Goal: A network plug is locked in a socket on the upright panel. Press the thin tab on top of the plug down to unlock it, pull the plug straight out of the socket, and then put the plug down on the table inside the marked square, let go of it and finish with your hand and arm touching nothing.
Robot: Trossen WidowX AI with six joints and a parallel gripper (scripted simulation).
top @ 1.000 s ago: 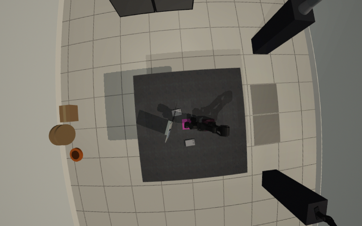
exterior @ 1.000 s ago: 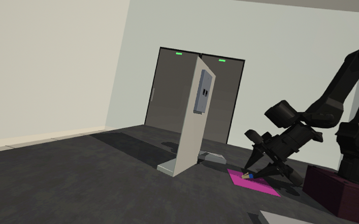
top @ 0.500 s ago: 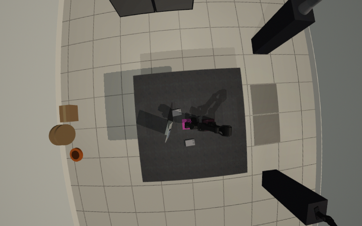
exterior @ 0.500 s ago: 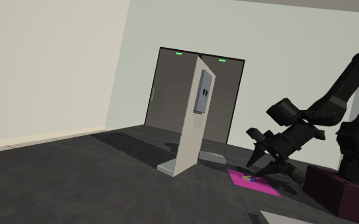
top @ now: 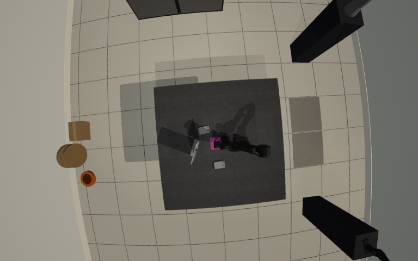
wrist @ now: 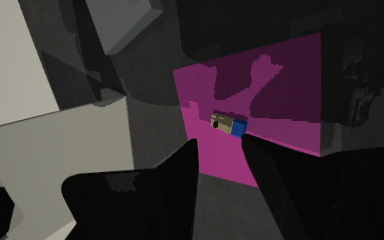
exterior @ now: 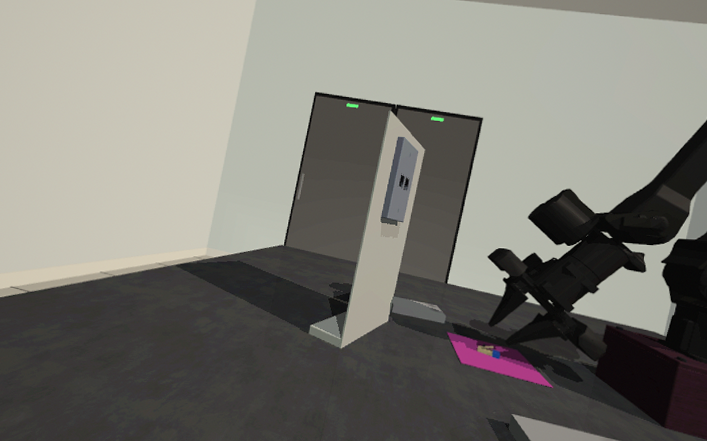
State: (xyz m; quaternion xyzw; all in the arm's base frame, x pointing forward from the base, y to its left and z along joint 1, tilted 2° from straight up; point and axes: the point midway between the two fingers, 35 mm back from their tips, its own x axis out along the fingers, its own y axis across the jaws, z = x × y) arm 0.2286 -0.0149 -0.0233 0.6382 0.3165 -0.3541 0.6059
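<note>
My gripper tip is 1 cm short of the network plug and 3 cm above it. The rest, counted from my gripper tip: marked square: 3 cm below; then upright panel: 20 cm ahead, 5 cm to the left, 11 cm above.
</note>
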